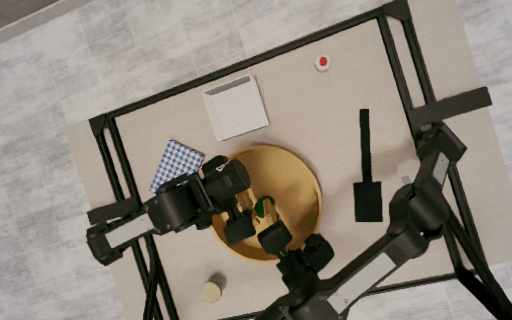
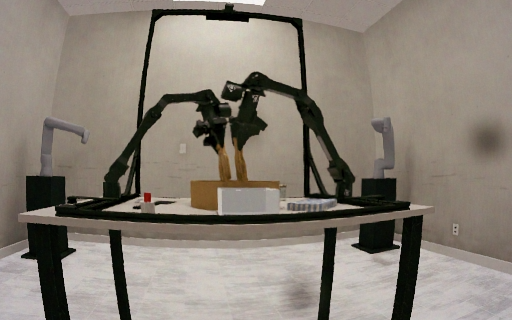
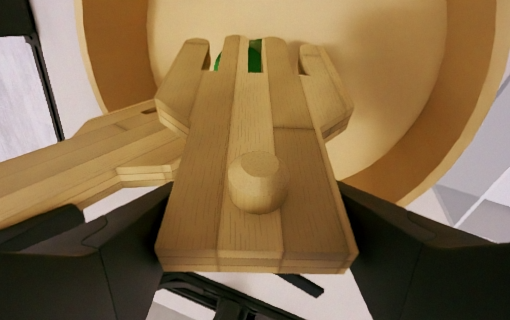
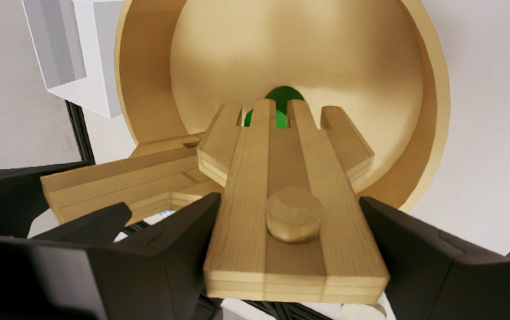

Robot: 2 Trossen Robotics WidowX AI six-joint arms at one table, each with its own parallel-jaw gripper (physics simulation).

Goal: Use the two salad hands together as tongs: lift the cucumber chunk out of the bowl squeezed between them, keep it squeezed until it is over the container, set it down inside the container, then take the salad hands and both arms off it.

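Frame: origin at the left arm's base, x ahead, y left, z up, level; centimetres.
Seen in the pictures: left gripper, fingertip midpoint: [image 1: 246, 199] [image 2: 236, 148] [image 3: 254, 190] [image 4: 109, 184]; right gripper, fingertip midpoint: [image 2: 220, 151] [image 3: 56, 186] [image 4: 289, 204]; left arm's base at its link origin: [image 2: 344, 197]; right arm's base at its link origin: [image 1: 432, 141] [image 2: 111, 198] [image 3: 232, 308].
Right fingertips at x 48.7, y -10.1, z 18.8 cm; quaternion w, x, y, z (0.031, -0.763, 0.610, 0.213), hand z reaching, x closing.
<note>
Offsets run from my right fingertips to a thing's middle.
The green cucumber chunk @[dx -5.0, dy +5.7, dz -16.8 cm] [image 1: 259, 207] [image 3: 255, 57] [image 4: 285, 94] shows at the tines of both wooden salad hands, inside the round bowl @[dx -4.7, dy +7.3, dz -16.1 cm] [image 1: 307, 175] [image 2: 204, 195] [image 3: 115, 50] [image 4: 436, 100]. My left gripper [image 1: 231, 212] [image 2: 237, 142] [image 3: 254, 190] is shut on one salad hand @[dx -7.0, dy +9.5, dz -4.8 cm] [image 2: 241, 165] [image 3: 250, 110]. My right gripper [image 1: 294, 245] [image 2: 218, 146] [image 4: 289, 204] is shut on the other salad hand @[dx -0.4, dy +1.8, dz -4.9 cm] [image 2: 224, 165] [image 4: 287, 160]. The hands point down into the bowl, tips close together. Whether the chunk touches the bowl floor is hidden. The white container @[dx -4.4, dy +35.1, dz -16.9 cm] [image 1: 240, 112] [image 2: 249, 201] [image 4: 102, 50] stands beside the bowl.
A blue-checked cloth @[dx -29.5, dy +22.8, dz -19.5 cm] [image 1: 175, 162] [image 2: 311, 204] lies near the left arm. A black spatula-like tool @[dx +25.6, dy +8.4, dz -20.3 cm] [image 1: 367, 200] lies to the right of the bowl. A red-topped white item @[dx +22.4, dy +39.1, dz -17.5 cm] [image 1: 323, 62] [image 2: 147, 200] and a pale round jar @[dx -27.9, dy -14.1, dz -17.2 cm] [image 1: 211, 292] stand on the table, inside a black frame [image 1: 250, 62].
</note>
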